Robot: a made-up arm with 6 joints. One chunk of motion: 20 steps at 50 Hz.
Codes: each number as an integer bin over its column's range. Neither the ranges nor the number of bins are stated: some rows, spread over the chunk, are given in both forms.
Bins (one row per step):
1: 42 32 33 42 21 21
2: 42 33 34 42 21 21
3: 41 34 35 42 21 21
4: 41 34 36 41 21 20
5: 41 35 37 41 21 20
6: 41 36 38 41 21 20
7: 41 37 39 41 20 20
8: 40 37 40 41 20 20
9: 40 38 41 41 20 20
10: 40 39 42 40 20 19
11: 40 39 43 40 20 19
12: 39 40 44 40 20 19
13: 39 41 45 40 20 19
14: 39 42 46 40 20 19
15: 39 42 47 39 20 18
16: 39 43 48 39 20 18
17: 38 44 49 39 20 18
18: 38 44 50 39 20 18
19: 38 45 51 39 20 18
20: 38 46 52 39 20 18
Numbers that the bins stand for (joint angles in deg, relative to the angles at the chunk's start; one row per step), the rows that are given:
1: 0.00 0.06 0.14 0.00 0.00 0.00
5: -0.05 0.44 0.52 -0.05 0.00 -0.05
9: -0.10 0.83 0.90 -0.05 -0.05 -0.05
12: -0.14 1.08 1.19 -0.10 -0.05 -0.10
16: -0.14 1.46 1.57 -0.14 -0.05 -0.14
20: -0.19 1.84 1.95 -0.14 -0.05 -0.14
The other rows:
2: 0.00 0.19 0.24 0.00 0.00 0.00
3: -0.05 0.32 0.33 0.00 0.00 0.00
4: -0.05 0.32 0.43 -0.05 0.00 -0.05
6: -0.05 0.57 0.62 -0.05 0.00 -0.05
7: -0.05 0.70 0.71 -0.05 -0.05 -0.05
8: -0.10 0.70 0.81 -0.05 -0.05 -0.05
10: -0.10 0.95 1.00 -0.10 -0.05 -0.10
11: -0.10 0.95 1.10 -0.10 -0.05 -0.10
13: -0.14 1.21 1.29 -0.10 -0.05 -0.10
14: -0.14 1.33 1.38 -0.10 -0.05 -0.10
15: -0.14 1.33 1.48 -0.14 -0.05 -0.14
17: -0.19 1.59 1.67 -0.14 -0.05 -0.14
18: -0.19 1.59 1.76 -0.14 -0.05 -0.14
19: -0.19 1.71 1.86 -0.14 -0.05 -0.14

